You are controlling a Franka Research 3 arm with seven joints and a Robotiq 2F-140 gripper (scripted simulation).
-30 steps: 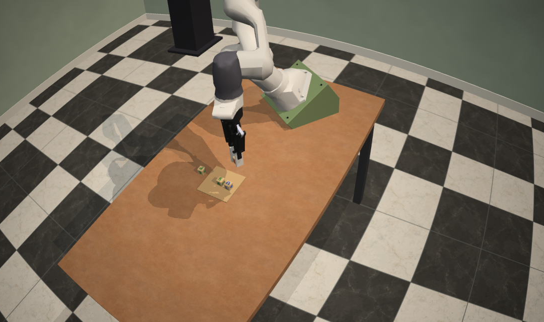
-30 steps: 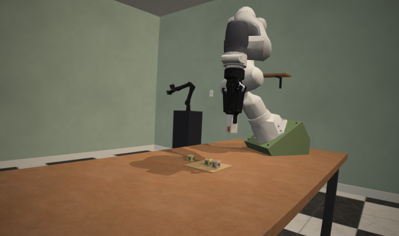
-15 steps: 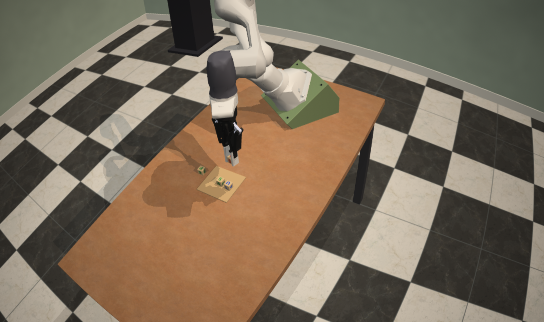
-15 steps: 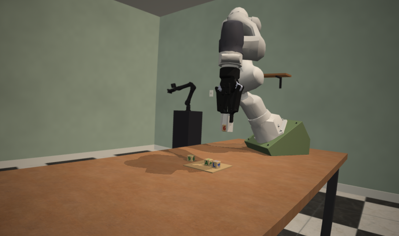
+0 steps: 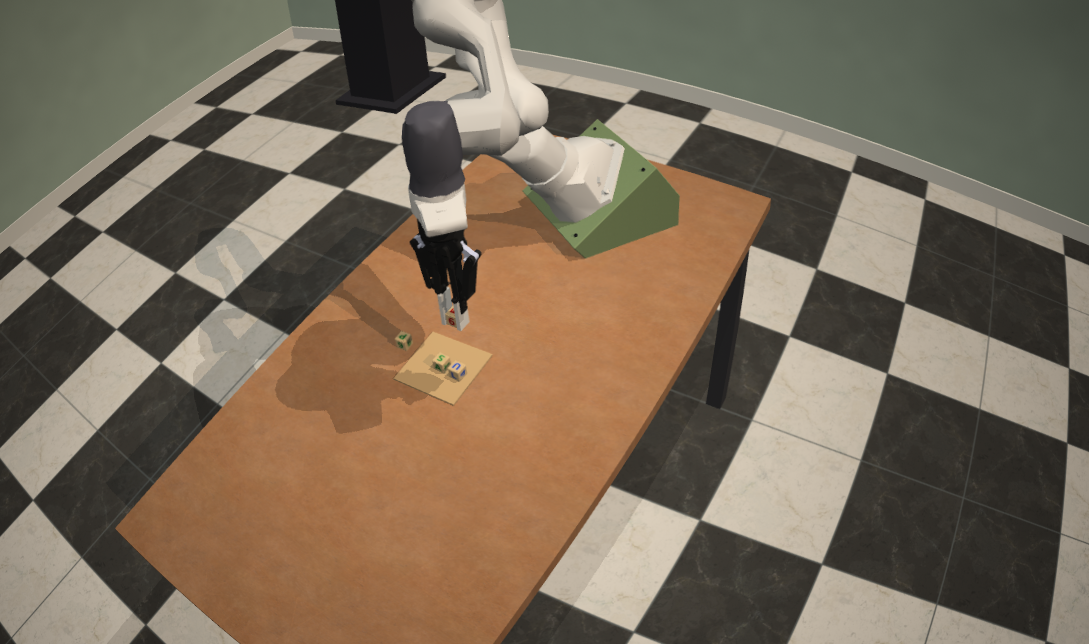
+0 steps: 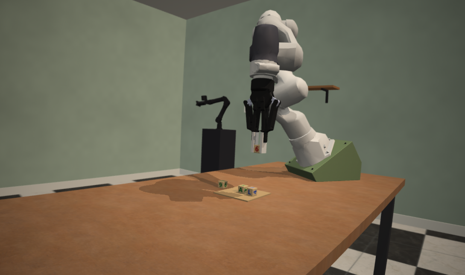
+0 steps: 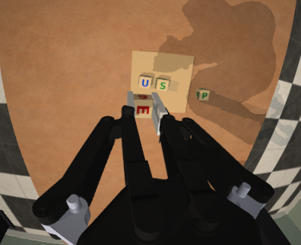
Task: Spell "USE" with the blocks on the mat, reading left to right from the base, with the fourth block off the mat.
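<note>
Right now the S block is 5 cm to the right of my hand and 16 cm below it. Also, from my hand: U block 2 cm to the right, 16 cm below; E block 2 cm below; mat 6 cm to the right, 18 cm below.
</note>
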